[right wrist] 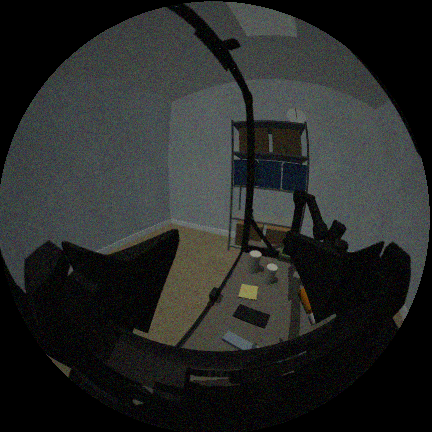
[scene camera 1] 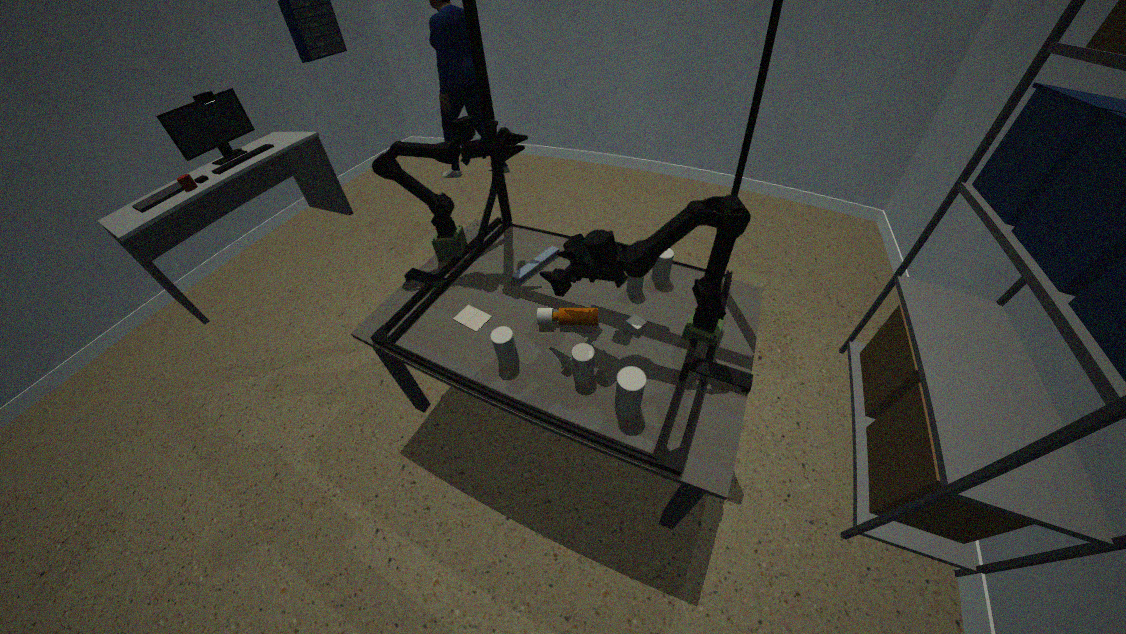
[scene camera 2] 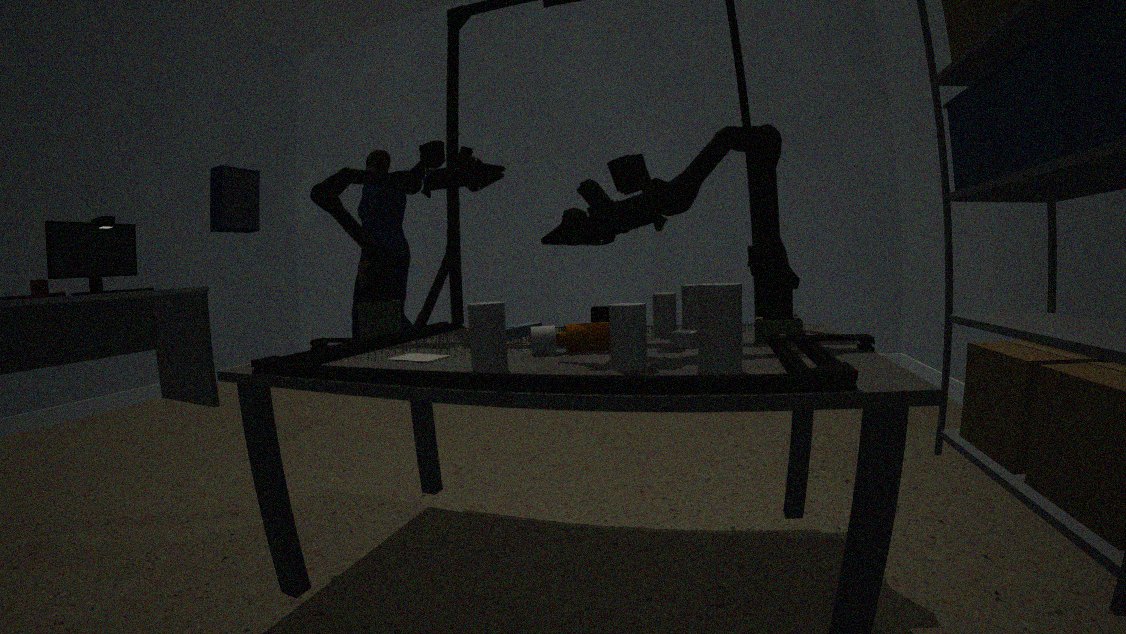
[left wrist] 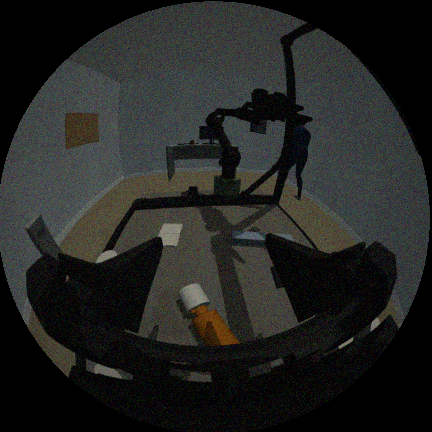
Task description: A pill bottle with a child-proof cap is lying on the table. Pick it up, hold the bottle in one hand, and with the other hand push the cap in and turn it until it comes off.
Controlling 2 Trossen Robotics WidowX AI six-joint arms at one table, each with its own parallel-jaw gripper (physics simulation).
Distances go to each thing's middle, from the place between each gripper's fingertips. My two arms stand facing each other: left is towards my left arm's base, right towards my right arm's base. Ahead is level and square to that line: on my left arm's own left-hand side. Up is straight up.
I see the orange pill bottle (scene camera 1: 566, 316) 180 mm below my left hand, 50 mm to the left of it and 10 mm behind it.
I see my right gripper 28 cm short of the orange pill bottle, 28 cm to the right of it and 40 cm above it.
